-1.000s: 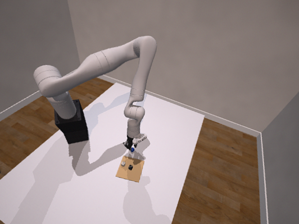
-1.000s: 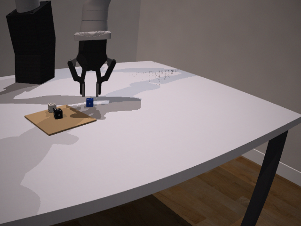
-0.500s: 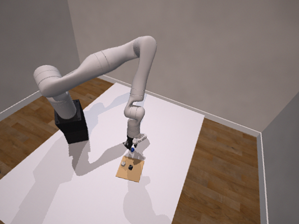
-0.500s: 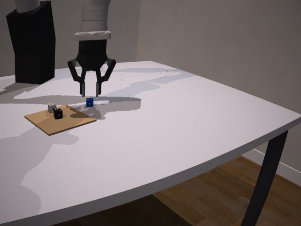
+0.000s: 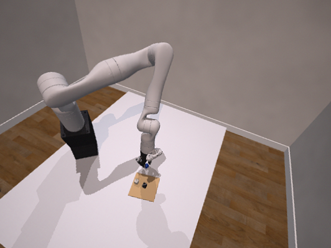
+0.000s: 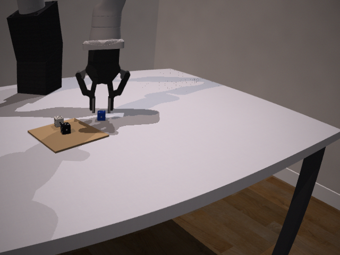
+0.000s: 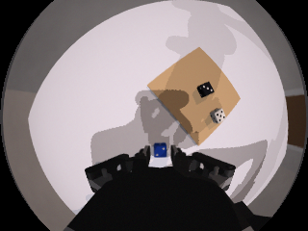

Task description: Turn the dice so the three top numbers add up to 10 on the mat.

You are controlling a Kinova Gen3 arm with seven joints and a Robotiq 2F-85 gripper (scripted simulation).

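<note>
Right now my hand is 3 cm above the blue die. From my hand the other things lie so: white die: 12 cm to the right, 2 cm below; tan mat: 5 cm ahead, 11 cm to the right, 3 cm below; black die: 5 cm ahead, 11 cm to the right, 2 cm below.
</note>
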